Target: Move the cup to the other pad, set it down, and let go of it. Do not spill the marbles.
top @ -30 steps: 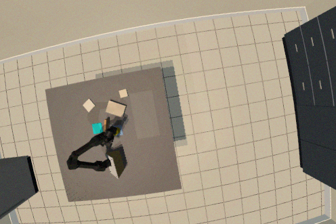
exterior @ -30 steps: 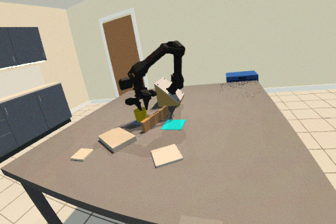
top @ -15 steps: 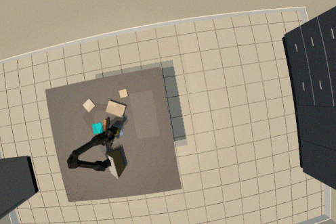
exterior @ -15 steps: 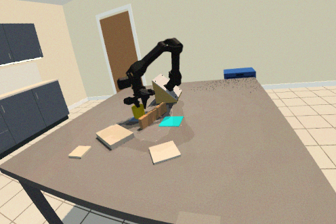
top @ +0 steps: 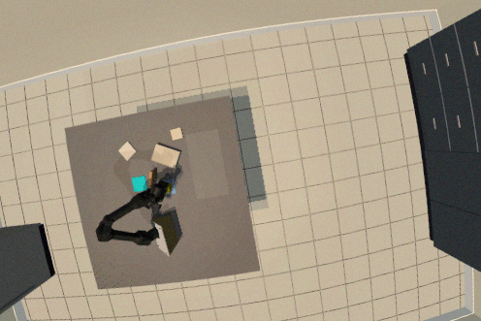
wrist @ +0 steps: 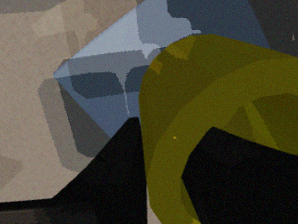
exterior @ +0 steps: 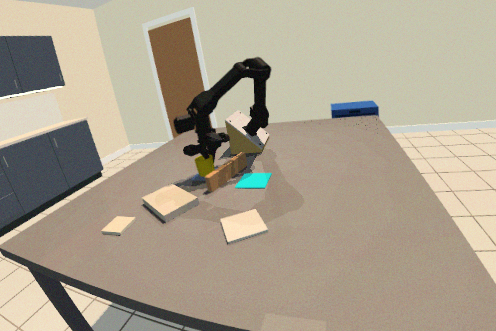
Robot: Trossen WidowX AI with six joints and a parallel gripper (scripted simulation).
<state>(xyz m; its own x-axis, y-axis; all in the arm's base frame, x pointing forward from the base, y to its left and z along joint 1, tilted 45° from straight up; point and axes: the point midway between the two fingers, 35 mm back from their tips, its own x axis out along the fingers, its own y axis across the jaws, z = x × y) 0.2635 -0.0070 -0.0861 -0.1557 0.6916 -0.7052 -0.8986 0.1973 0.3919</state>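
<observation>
My gripper tip is now 20 cm to the right of the cyan pad, 6 cm short of it and 4 cm above it. From my gripper tip the other things lie so: wooden bar (10 cm to the left, 4 cm ahead, 2 cm below); then yellow cup (2 cm ahead, 1 cm to the right).
</observation>
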